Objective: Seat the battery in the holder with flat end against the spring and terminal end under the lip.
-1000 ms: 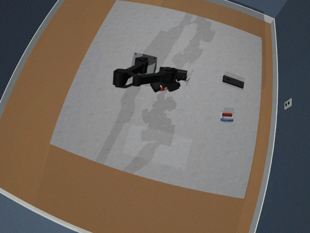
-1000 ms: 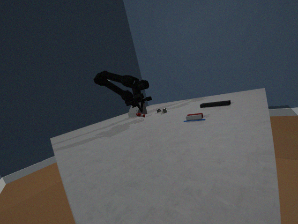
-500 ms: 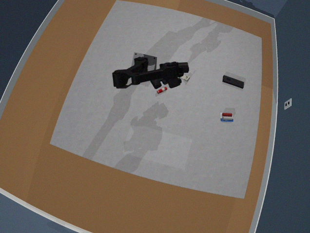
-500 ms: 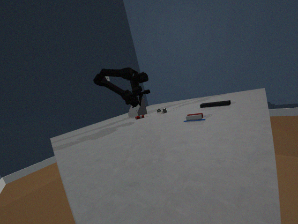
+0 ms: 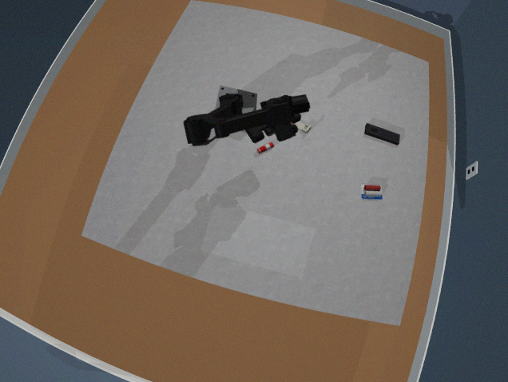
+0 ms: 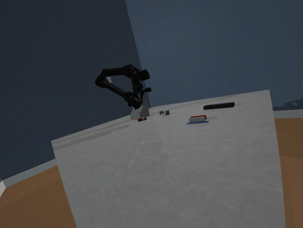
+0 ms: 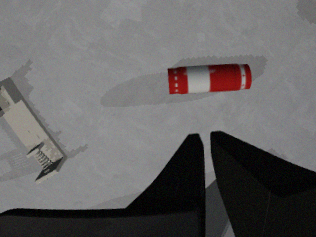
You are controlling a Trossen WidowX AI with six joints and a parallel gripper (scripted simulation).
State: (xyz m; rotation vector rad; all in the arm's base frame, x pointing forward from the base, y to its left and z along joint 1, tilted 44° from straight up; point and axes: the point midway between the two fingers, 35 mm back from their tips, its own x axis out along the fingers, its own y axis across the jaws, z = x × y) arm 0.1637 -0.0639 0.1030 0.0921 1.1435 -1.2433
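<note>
The red-and-white battery lies 110 mm below my gripper tip, 20 mm behind it and 10 mm to the right of it. Also, from my gripper tip: flat black bar: 460 mm ahead, 150 mm to the left, 100 mm below.
</note>
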